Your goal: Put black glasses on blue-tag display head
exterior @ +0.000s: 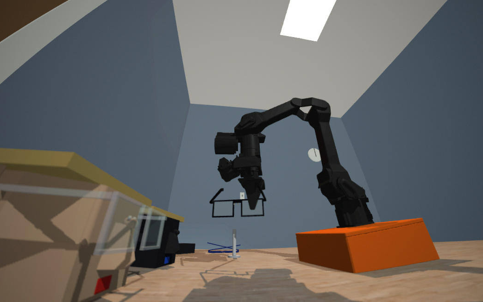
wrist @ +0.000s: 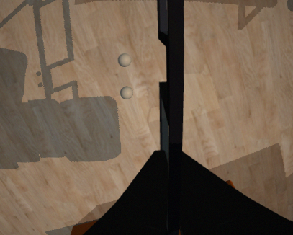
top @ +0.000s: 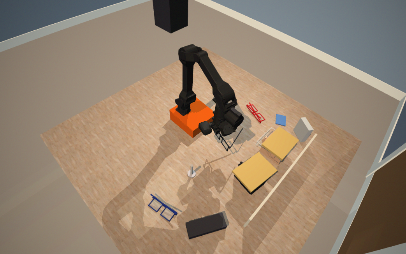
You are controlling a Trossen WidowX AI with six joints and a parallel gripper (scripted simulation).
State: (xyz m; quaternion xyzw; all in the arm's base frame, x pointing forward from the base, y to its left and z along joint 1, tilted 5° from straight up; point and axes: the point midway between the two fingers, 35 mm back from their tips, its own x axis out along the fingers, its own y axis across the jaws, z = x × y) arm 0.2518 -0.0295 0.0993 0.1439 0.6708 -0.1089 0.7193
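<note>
The grey peg stand lies 200 mm to the right of my gripper tip, 100 mm below it and 20 mm ahead of it. Round my gripper tip: display head (230 mm ahead, 190 mm to the left, 60 mm below); blue pad (430 mm to the left, 170 mm ahead, 120 mm below); long strip (360 mm ahead, 80 mm to the left, 60 mm below).
</note>
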